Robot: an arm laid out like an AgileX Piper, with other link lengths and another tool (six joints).
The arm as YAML. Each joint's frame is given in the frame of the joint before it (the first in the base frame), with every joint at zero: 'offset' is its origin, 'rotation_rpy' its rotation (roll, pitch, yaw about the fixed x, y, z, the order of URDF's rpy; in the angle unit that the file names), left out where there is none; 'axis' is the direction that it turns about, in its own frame. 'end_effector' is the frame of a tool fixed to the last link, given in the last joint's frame.
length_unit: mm
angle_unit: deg
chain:
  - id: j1
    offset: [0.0, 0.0, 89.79]
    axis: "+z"
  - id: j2
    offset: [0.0, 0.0, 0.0]
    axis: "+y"
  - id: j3
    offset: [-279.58, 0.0, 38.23]
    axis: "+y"
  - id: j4
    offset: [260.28, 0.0, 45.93]
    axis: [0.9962, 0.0, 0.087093]
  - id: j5
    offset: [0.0, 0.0, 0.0]
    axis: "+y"
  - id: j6
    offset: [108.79, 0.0, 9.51]
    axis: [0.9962, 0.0, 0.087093]
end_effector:
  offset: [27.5, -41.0, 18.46]
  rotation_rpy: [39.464, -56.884, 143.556]
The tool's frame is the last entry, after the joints.
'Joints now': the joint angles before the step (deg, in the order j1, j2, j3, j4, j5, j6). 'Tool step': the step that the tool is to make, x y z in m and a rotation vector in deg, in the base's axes. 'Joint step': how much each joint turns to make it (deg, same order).
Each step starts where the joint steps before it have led.
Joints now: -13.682, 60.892, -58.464, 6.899, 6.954, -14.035
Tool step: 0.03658, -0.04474, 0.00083, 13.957, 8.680, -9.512
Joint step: -3.685, 12.662, -17.556, -13.953, 17.363, 25.258
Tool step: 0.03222, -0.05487, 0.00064, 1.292, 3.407, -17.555
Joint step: -1.022, 14.625, -16.193, -26.350, 10.828, 27.553
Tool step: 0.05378, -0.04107, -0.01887, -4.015, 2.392, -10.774
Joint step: 0.000, 17.226, -16.457, -15.412, 6.759, 11.805
